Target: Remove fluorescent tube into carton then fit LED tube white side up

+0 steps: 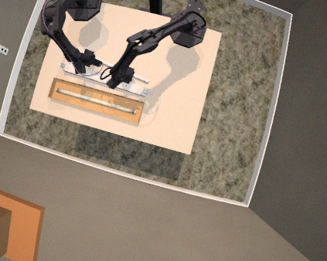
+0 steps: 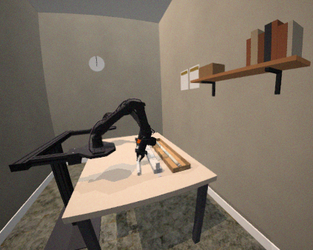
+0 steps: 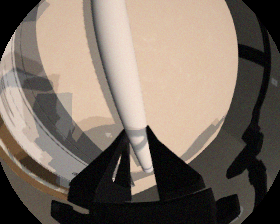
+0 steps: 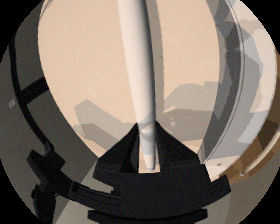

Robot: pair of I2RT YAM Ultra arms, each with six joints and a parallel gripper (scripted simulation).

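The LED tube lies 10 mm ahead of my right hand, 120 mm to the left of it and 10 mm below it. The rest, counted from my right hand: carton 270 mm ahead, 100 mm to the left; light fixture 120 mm ahead, 110 mm to the left, 30 mm above; old fluorescent tube 280 mm ahead, 100 mm to the left.
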